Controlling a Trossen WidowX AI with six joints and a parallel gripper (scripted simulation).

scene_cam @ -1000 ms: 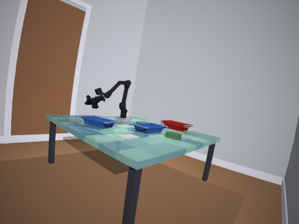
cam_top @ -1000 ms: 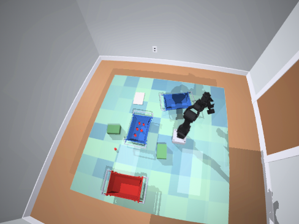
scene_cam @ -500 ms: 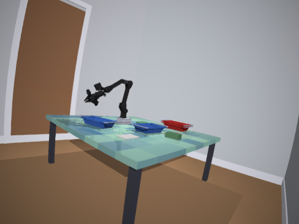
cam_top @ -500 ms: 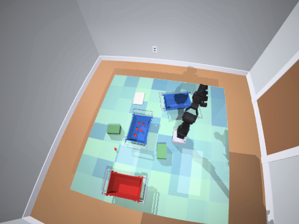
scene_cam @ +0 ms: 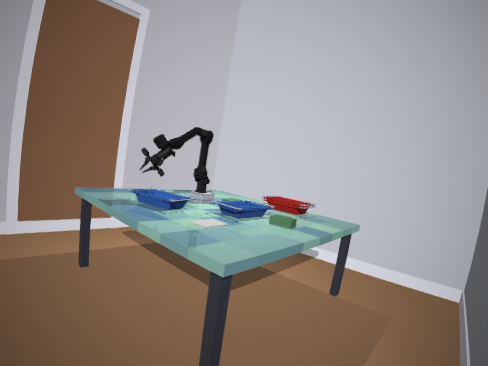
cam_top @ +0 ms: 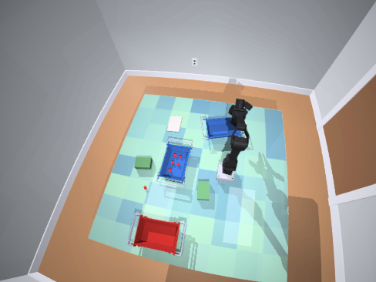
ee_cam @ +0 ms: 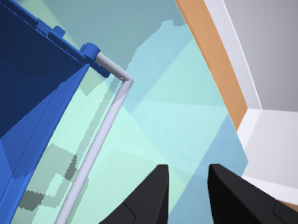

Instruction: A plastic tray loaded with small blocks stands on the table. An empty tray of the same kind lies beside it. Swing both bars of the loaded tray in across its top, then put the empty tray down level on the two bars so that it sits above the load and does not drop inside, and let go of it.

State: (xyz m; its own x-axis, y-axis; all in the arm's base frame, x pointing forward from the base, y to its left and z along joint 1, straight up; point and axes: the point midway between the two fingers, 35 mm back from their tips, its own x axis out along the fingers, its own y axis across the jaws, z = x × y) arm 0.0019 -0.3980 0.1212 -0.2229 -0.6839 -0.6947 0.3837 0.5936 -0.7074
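The blue tray lies 120 mm below my gripper tip, 120 mm ahead of it and 90 mm to the left of it. Round my gripper tip: small red block (710 mm to the left, 520 mm ahead, 150 mm below); then white flat plate (520 mm ahead, 160 mm below, 140 mm to the left).
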